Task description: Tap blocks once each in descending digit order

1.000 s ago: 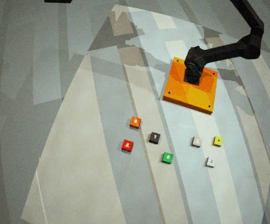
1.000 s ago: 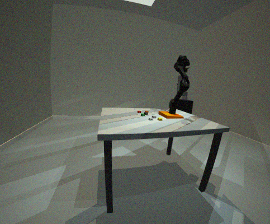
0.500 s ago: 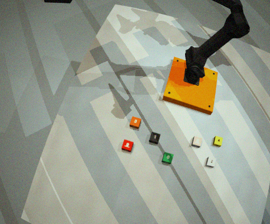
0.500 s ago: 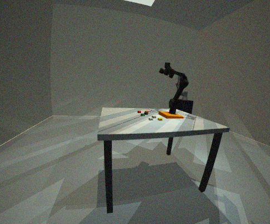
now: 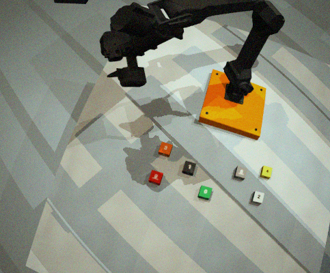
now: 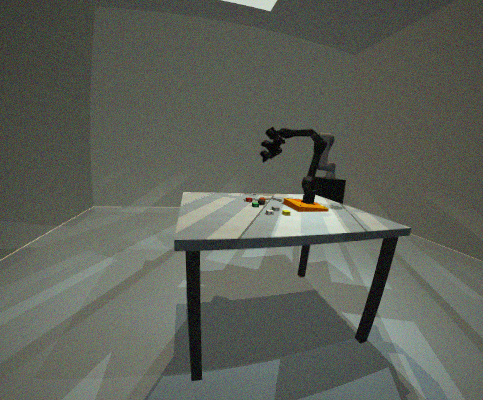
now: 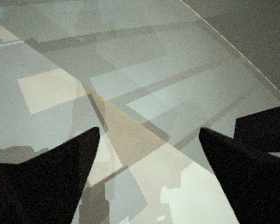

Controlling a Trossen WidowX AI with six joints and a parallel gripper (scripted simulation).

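My gripper tip is now 18 cm short of the red block, 17 cm to the right of it and 25 cm above it. The rest, counted from my gripper tip: orange block 9 cm ahead, 18 cm to the left, 25 cm below; dark block 13 cm ahead, 26 cm to the left, 25 cm below; green block 19 cm ahead, 32 cm to the left, 25 cm below.
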